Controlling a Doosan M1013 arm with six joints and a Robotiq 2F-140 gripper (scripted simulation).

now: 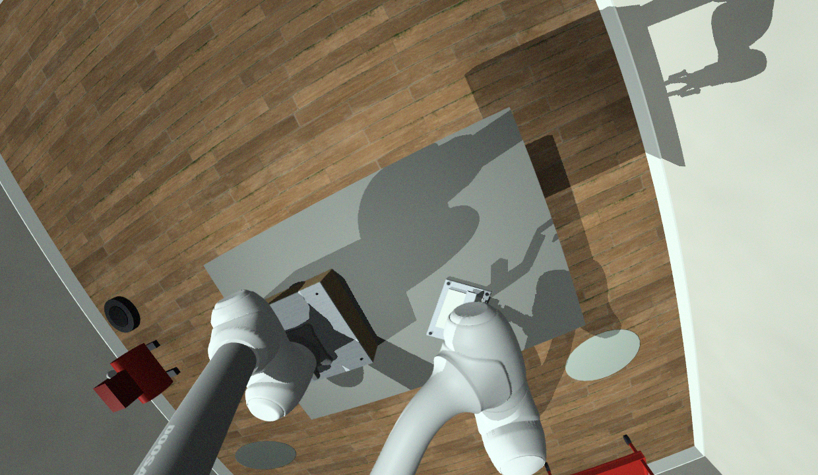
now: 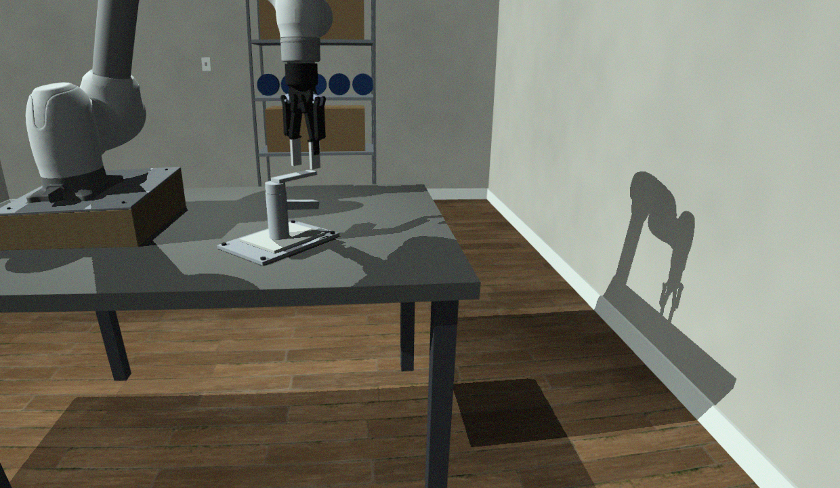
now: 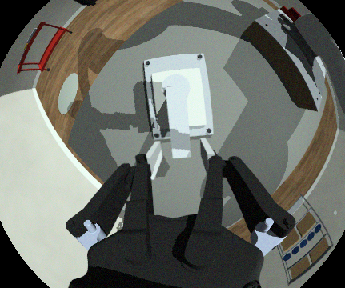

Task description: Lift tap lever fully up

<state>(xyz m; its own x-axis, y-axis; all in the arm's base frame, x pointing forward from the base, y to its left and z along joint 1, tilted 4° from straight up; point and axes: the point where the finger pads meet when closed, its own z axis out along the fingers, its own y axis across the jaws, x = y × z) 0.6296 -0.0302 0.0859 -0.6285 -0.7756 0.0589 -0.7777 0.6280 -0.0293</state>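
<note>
The tap lever is 20 mm behind my hand, 30 mm to the right of it and 50 mm below it. Round my hand: grey tap (40 mm behind, 50 mm to the right, 100 mm below).
</note>
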